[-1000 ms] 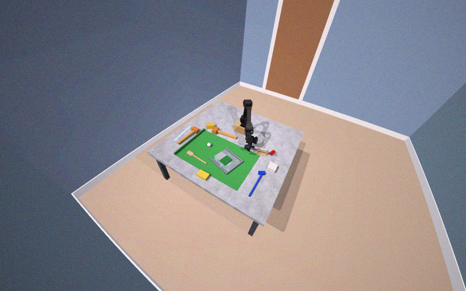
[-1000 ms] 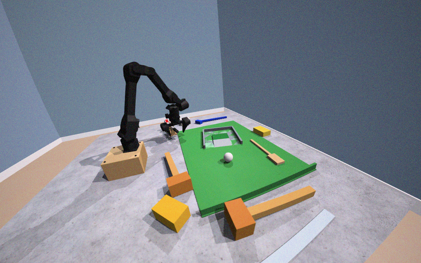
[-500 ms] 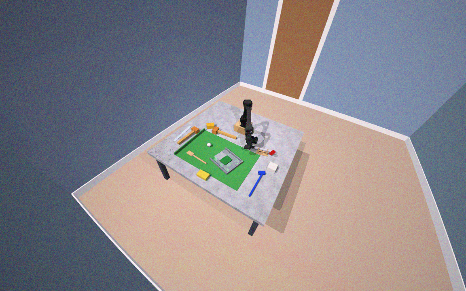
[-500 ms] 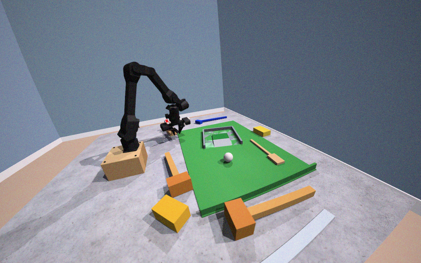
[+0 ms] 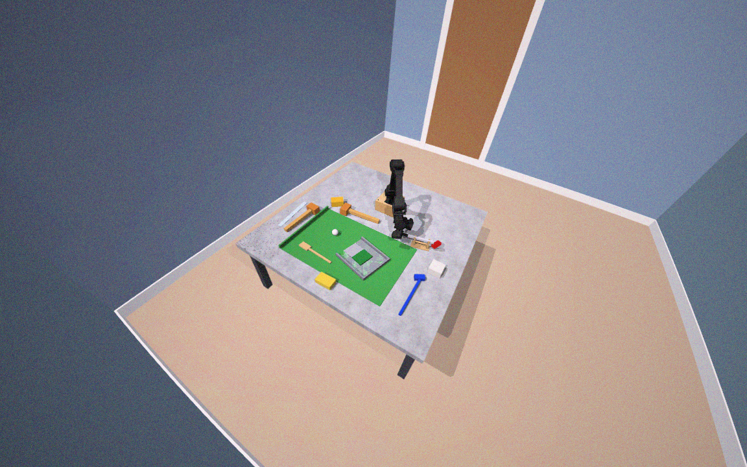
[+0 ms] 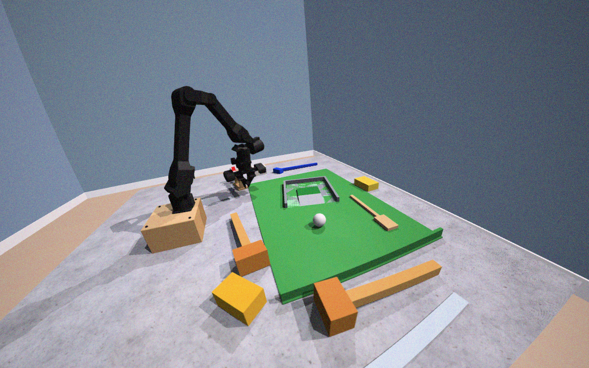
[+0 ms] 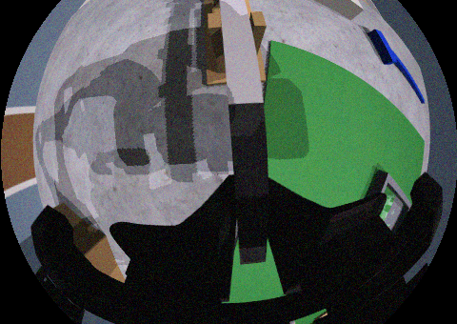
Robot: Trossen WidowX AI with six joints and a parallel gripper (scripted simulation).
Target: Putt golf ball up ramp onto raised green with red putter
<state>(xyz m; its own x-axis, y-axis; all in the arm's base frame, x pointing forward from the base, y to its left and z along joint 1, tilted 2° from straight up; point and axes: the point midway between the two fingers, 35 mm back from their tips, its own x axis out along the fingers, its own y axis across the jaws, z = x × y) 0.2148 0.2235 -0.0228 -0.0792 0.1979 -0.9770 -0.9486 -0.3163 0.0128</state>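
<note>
Right now my gripper tip is 110 mm to the right of the red putter, 40 mm past it and 20 mm below it. Round my gripper tip: white block: 300 mm to the left, 80 mm ahead, 10 mm below; blue putter: 300 mm ahead, 260 mm to the left, 20 mm below; green mat: 270 mm ahead, 220 mm to the right, 40 mm below.
</note>
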